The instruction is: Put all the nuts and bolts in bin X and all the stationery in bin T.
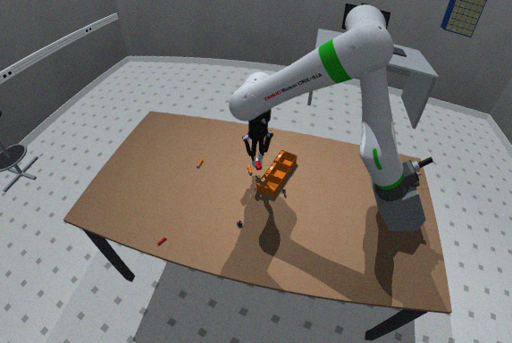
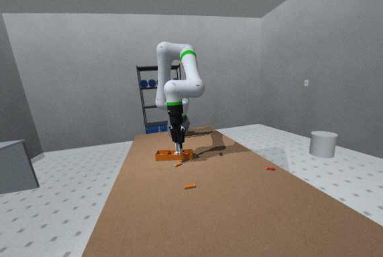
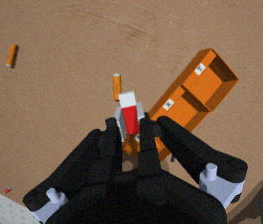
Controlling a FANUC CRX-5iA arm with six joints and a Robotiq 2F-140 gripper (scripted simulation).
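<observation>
My gripper is now 10 cm past the orange bin tray and 8 cm above it. Also, from my hand: red stick: 36 cm ahead, 38 cm to the left, 10 cm below; then white eraser: 1 cm to the right, 3 cm below.
</observation>
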